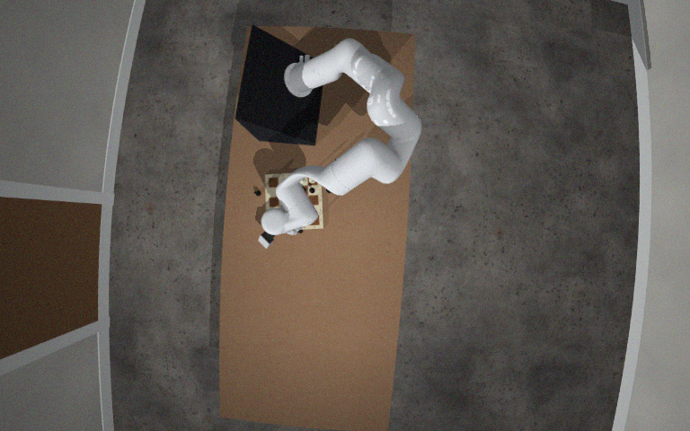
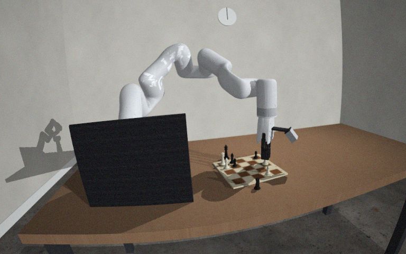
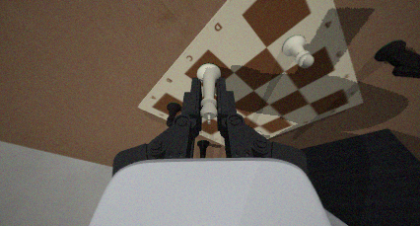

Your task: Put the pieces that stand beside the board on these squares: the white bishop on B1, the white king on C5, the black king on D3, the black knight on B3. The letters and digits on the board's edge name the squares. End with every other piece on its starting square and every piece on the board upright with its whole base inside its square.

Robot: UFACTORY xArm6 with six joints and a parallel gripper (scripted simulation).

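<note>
The white king is 1 cm below my hand. The rest, counted from my hand: chessboard (8 cm behind, 5 cm below, 1 cm to the right); black king (13 cm to the left, 13 cm behind, 2 cm below); white pawn (8 cm to the right, 3 cm below, 3 cm behind).
</note>
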